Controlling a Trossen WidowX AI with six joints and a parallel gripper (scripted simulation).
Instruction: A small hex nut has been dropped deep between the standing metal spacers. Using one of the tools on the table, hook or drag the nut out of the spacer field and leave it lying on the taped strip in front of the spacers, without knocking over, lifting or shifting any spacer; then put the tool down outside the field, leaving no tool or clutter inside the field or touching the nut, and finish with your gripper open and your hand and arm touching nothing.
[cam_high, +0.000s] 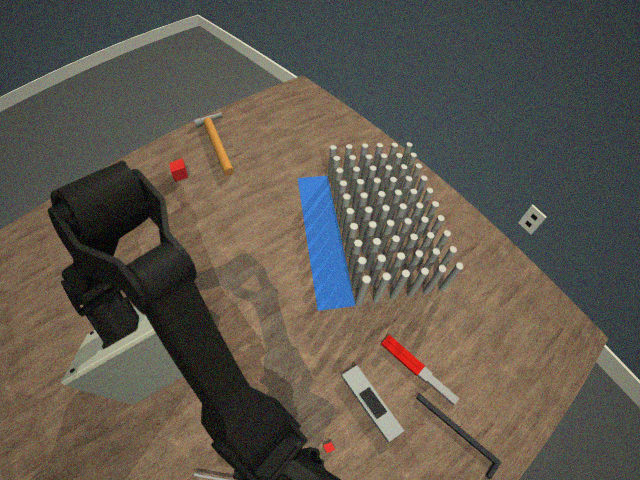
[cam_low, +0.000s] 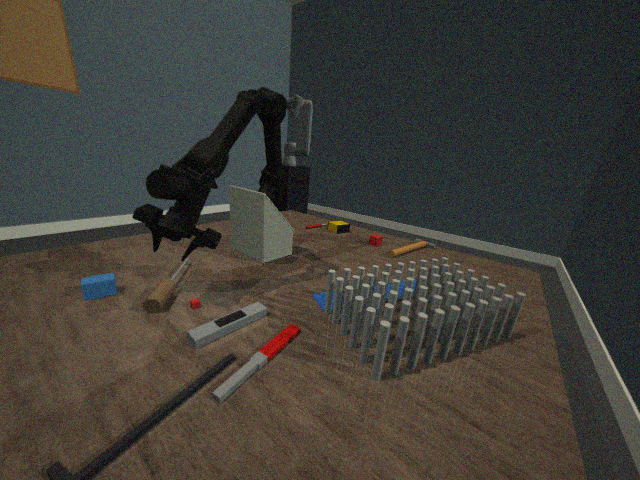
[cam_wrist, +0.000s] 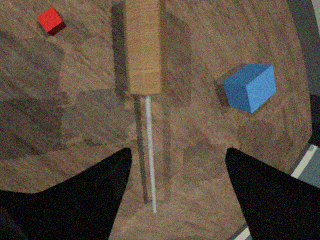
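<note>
The thin metal rod is 70 mm below my gripper tip, 20 mm to the left of it and 20 mm behind it. Also, from my gripper tip: small red cube (130 mm ahead, 80 mm below); then blue block (130 mm to the right, 70 mm below, 70 mm behind); then grey bar (240 mm ahead, 70 mm below, 20 mm to the left).
</note>
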